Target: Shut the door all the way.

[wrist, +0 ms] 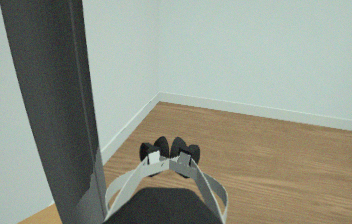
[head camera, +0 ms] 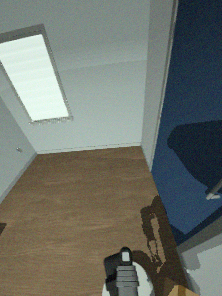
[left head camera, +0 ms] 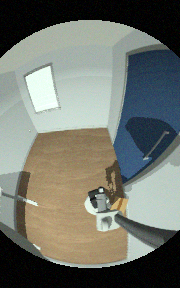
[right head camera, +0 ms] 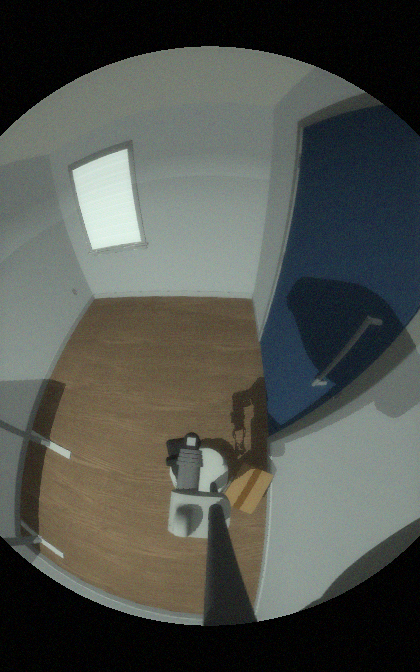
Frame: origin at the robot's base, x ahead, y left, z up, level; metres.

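Seen in the pictures: gripper, fingertip midpoint: point(wrist: 170, 149); robot's base, origin of the base link: point(right head camera: 200, 471).
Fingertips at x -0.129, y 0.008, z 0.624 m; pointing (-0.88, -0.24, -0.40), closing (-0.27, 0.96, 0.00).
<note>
Offsets run from my fingertips to a thing's top centre. "spot": to the spot under its first point.
The blue door point(head camera: 197, 65) point(left head camera: 150, 90) point(right head camera: 350, 200) is in the right wall, inside its grey frame. It looks roughly in line with that wall, but I cannot tell whether a small gap remains. Its long grey bar handle @[spot: 0.513 m ahead, 0.550 m right, 0.473 m up] point(left head camera: 157, 146) point(right head camera: 347, 350) is near the edge closer to me; one end shows at the right of the head view. My gripper point(wrist: 170, 149) has its dark fingertips together, with no object between them. It hangs above the floor, apart from the door. In the head views the wrist shows low in the picture, left of the door, and the fingertips are hidden.
A cardboard box @[0.032 m ahead, 0.328 m right, 0.373 m down] point(left head camera: 119, 204) point(right head camera: 250, 487) point(wrist: 37, 217) sits on the floor by the right wall, beside my wrist. A bright window point(head camera: 35, 75) point(left head camera: 42, 89) point(right head camera: 107, 197) is in the far wall. Pale bars point(right head camera: 51, 444) stick out at the left. A dark column point(wrist: 47, 90) fills the wrist view's left.
</note>
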